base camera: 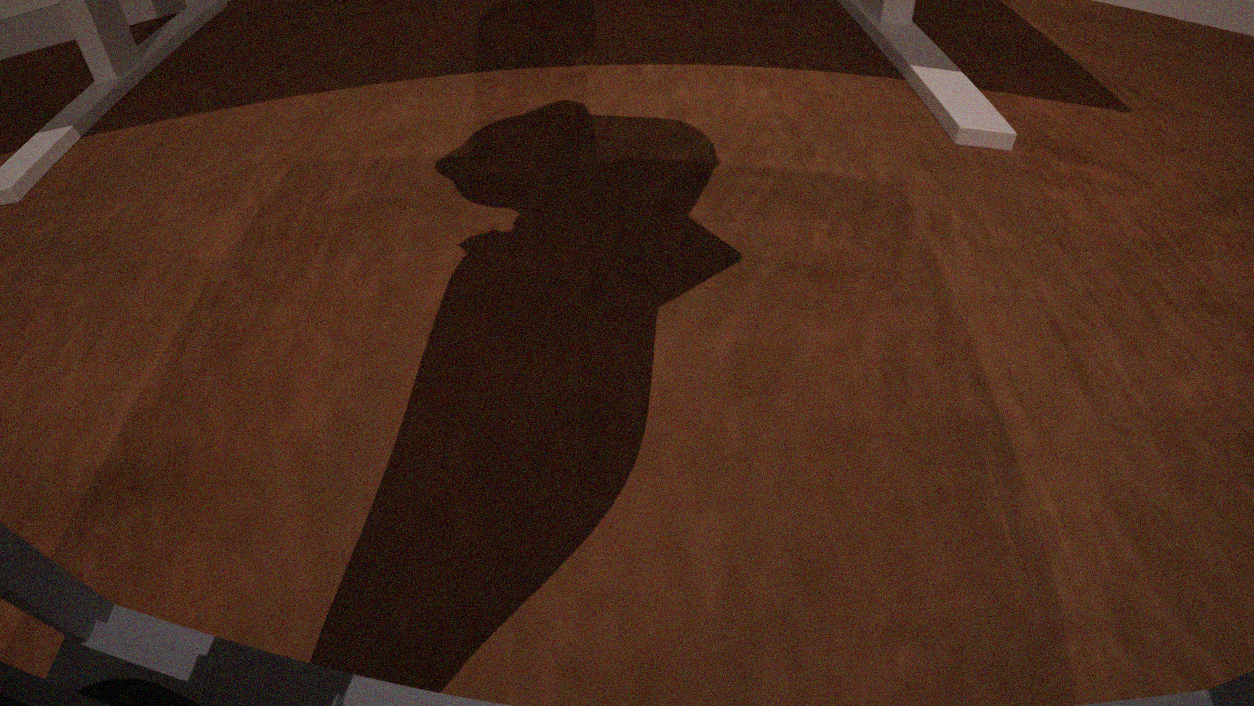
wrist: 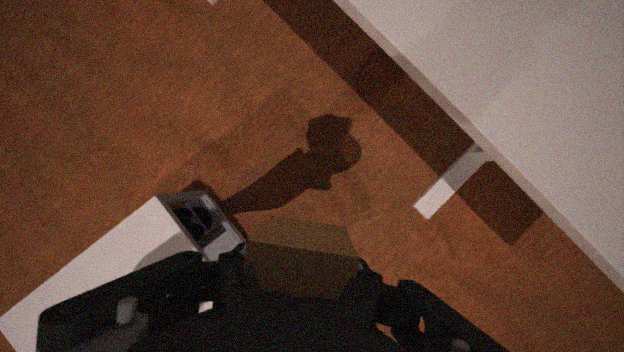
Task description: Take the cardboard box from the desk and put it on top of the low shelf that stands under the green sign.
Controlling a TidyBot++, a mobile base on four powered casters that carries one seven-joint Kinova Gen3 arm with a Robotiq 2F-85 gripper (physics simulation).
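Frame: origin at the arm's base, x right, y down, z ahead, level; millimetres.
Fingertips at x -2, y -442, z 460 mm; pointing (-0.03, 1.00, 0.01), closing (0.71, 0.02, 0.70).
A point is followed by its place in that frame.
The cardboard box (wrist: 302, 265) @(x -11, y -499, z 471 mm) is brown and dim at the bottom middle of the wrist view, between the two black fingers. My gripper (wrist: 301, 257) @(x -2, y -442, z 460 mm) is shut on it and holds it above the wooden floor (wrist: 150, 90) @(x -738, y 397, z 186 mm) (base camera: 833, 438) @(x 98, y 397, z 353 mm). The desk (wrist: 540, 100) @(x 52, y -323, z 764 mm) shows as a pale top with a straight edge at the upper right of the wrist view. Its white feet (base camera: 965, 105) stand at the top of the base camera view. The low shelf and the green sign do not show in either view.
The robot's white base (wrist: 115, 240) @(x -222, y 14, z -1 mm) is at the lower left of the wrist view. A desk foot (wrist: 435, 200) sticks out from under the desk edge. The arm's shadow lies on the floor between base and desk. A dark base rim curves along the bottom of the base camera view.
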